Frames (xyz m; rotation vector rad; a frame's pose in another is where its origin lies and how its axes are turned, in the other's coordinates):
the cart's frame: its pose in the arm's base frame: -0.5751 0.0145 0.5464 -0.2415 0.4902 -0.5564
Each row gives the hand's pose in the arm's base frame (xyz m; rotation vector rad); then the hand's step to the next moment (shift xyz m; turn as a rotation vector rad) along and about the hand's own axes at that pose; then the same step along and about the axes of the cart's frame.
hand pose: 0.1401 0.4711 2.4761 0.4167 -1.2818 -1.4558
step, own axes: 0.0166 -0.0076 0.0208 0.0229 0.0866 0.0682
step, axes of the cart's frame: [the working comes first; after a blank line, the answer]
step, axes of the arm's base frame: -0.0261 -0.0059 0.0071 -0.0211 0.0283 0.1069

-0.0187 -0.0189 -0.0077 -0.0718 -0.0232 0.0835
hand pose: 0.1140 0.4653 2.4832 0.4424 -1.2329 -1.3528
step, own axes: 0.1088 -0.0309 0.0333 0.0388 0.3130 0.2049
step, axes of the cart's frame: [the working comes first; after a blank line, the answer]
step, axes of the arm's base frame: -0.0686 -0.0911 0.0301 -0.0309 0.1251 0.3533

-0.0112 -0.1161 -0.0169 -0.2263 -0.0333 0.2986
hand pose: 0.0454 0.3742 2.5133 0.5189 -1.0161 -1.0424
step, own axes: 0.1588 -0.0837 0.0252 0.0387 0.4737 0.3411
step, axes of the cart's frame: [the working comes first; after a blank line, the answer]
step, axes of the arm's base frame: -0.0391 -0.1762 0.0169 -0.0768 0.2101 0.5406

0.0631 -0.1687 -0.0208 -0.3784 -0.0486 0.4435
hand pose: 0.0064 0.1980 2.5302 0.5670 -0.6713 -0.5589
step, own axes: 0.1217 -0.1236 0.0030 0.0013 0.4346 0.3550
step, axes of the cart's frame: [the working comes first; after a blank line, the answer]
step, axes of the arm's base frame: 0.0414 -0.1663 -0.0272 -0.1222 0.2020 0.5091

0.1337 -0.1093 -0.0170 -0.3955 -0.0646 0.3928
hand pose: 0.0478 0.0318 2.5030 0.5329 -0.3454 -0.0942
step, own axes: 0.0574 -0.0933 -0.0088 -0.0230 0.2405 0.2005
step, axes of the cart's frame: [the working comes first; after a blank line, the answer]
step, axes of the arm's base frame: 0.0570 -0.0860 -0.0378 -0.0913 0.1140 0.2779

0.1044 -0.0325 -0.0112 -0.2361 -0.0431 0.2024
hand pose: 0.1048 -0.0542 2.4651 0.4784 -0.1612 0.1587
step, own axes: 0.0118 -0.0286 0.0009 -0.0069 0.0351 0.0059
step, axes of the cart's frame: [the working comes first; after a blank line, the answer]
step, axes of the arm's base frame: 0.0168 -0.0241 -0.0097 -0.0141 0.0272 0.0194

0.0295 -0.0091 -0.0019 -0.0329 0.0094 0.0120
